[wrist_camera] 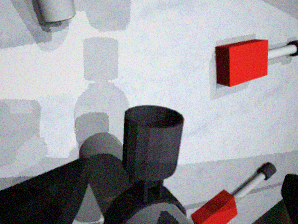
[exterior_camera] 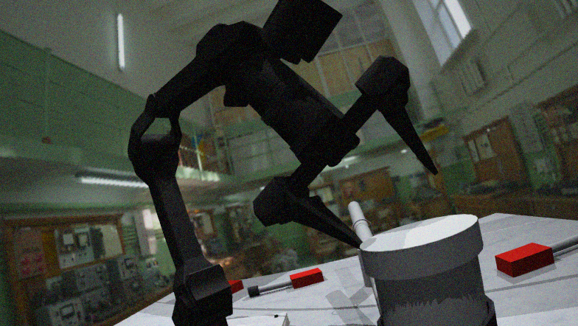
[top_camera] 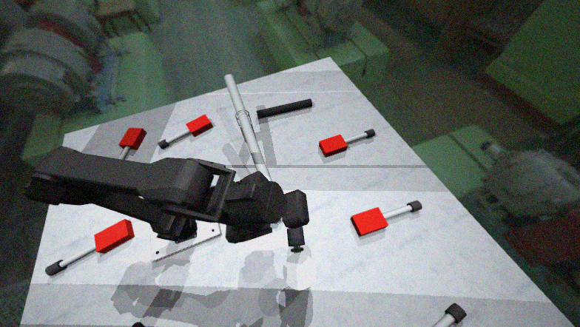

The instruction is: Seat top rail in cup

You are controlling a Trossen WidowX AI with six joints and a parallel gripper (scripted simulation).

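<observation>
The dark rail-end cup is 60 mm below my gripper tip, 30 mm to the right of it and 10 mm ahead of it. The rest, counted from my gripper tip: dark bar (550 mm to the left, 190 mm below, 150 mm ahead).
</observation>
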